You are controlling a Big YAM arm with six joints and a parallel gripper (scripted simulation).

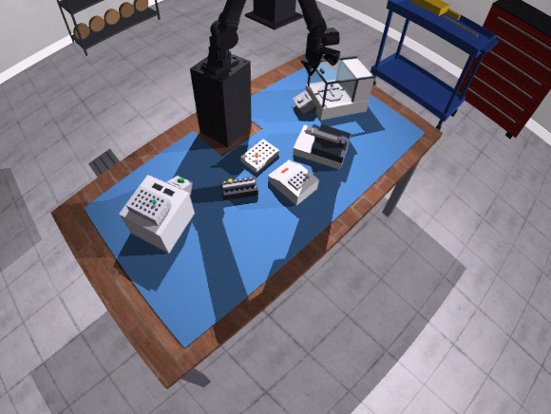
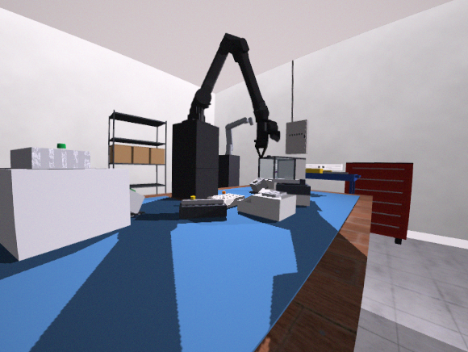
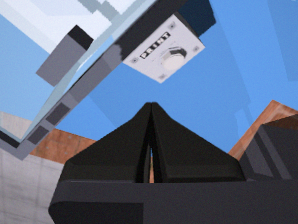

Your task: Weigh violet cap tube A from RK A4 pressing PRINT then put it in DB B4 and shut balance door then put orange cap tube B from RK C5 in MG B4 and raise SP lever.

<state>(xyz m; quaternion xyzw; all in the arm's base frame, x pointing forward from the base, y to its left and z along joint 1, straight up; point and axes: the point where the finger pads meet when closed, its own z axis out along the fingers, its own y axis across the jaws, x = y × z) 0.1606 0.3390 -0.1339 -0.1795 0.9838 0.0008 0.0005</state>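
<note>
Right now the print key is 20 mm behind my hand, 30 mm to the right of it and 140 mm below it. From my hand the other things lie so: tube rack RK (70 mm ahead, 350 mm to the right, 190 mm below); then violet-capped tube (50 mm ahead, 100 mm to the left, 110 mm below); then SP lever (220 mm ahead, 140 mm to the right, 120 mm below).
</note>
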